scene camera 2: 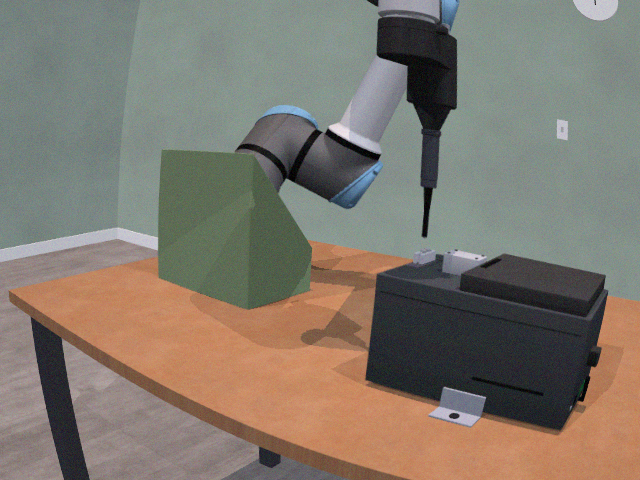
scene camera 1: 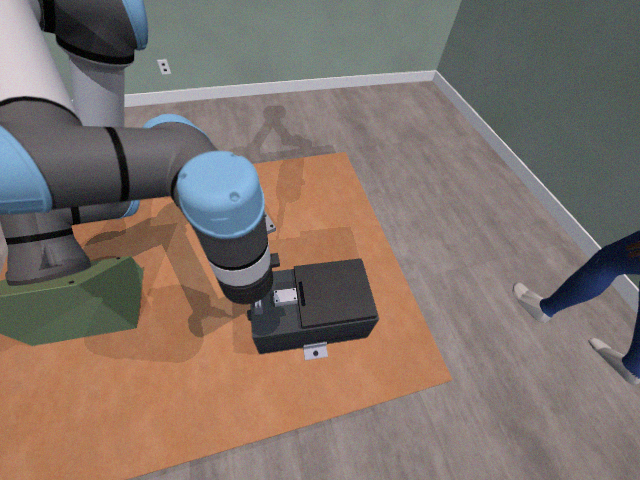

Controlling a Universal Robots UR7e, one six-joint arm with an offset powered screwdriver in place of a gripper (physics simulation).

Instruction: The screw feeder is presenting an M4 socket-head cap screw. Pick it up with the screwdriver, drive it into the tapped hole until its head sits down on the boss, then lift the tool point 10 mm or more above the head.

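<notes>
My screwdriver points straight down in the scene camera 2 view. Its dark bit hangs a little above the small light pick-up block at the left end of the screw feeder. The bit tip looks bare, with a small gap below it. In the scene camera 1 view the wrist hides the tip and most of that block. No screw can be made out on the feeder. A corner of the grey workpiece shows behind the wrist; its tapped hole and boss are hidden.
A second light block and a raised black lid stand on the feeder. A grey bracket is at its front. The green pedestal stands left on the table. A person's legs show at right.
</notes>
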